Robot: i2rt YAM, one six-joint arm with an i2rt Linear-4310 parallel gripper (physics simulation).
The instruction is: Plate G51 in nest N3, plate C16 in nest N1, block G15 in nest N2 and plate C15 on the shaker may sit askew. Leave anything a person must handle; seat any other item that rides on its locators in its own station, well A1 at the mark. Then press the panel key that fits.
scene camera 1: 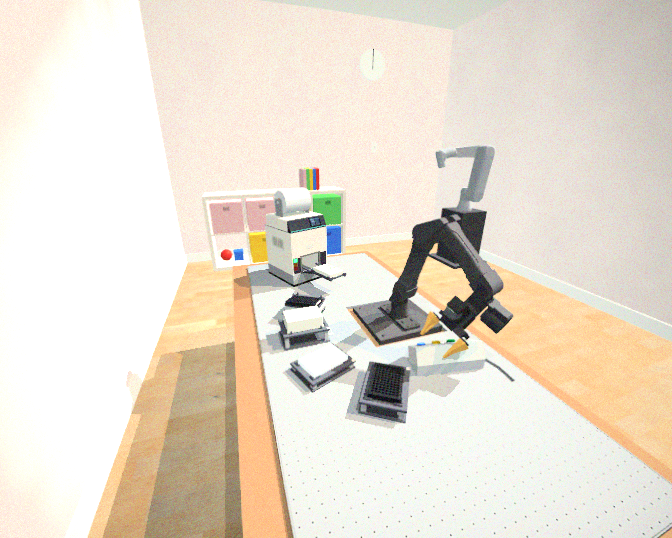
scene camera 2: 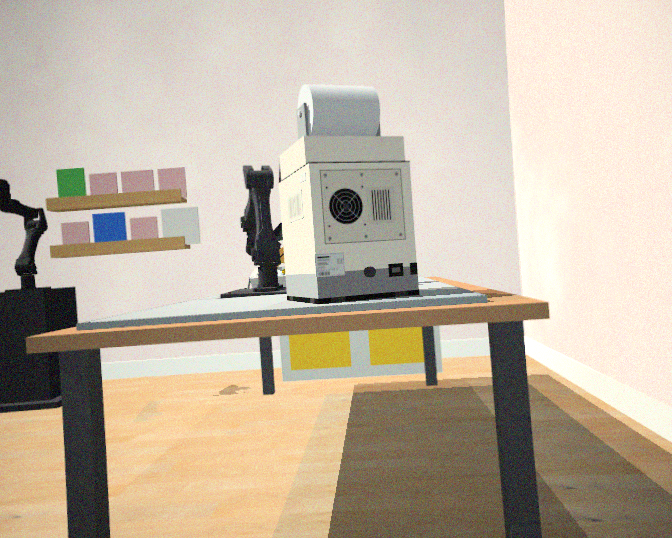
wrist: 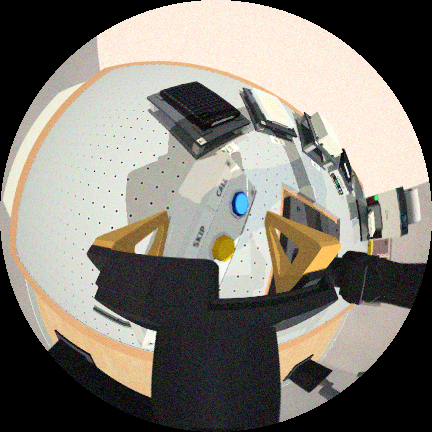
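Black plate G51 [scene camera 1: 386, 381] [wrist: 200, 102] lies on nest N3 [scene camera 1: 382, 411] [wrist: 177, 129], roughly in line; full seating is unclear. White plate C16 [scene camera 1: 322, 361] [wrist: 271, 107] lies on N1. White block G15 [scene camera 1: 303, 319] [wrist: 326, 132] stands on N2, looking slightly tilted. Dark plate C15 [scene camera 1: 303, 301] [wrist: 346, 164] is on the shaker, too small to judge. My gripper [scene camera 1: 432, 345] [wrist: 216, 215] is open and empty above the key panel [scene camera 1: 448, 363]. Blue CALL key [scene camera 1: 420, 344] [wrist: 240, 204] and yellow SKIP key [scene camera 1: 436, 341] [wrist: 223, 248] show; a green key [scene camera 1: 450, 340] shows in scene camera 1.
A cream machine [scene camera 1: 283, 246] [scene camera 2: 364, 212] [wrist: 392, 215] with a roll on top stands at the table's far end, its tray [scene camera 1: 330, 273] sticking out. The arm's dark base plate [scene camera 1: 367, 322] is beside the panel. A cable [scene camera 1: 498, 369] runs from the panel.
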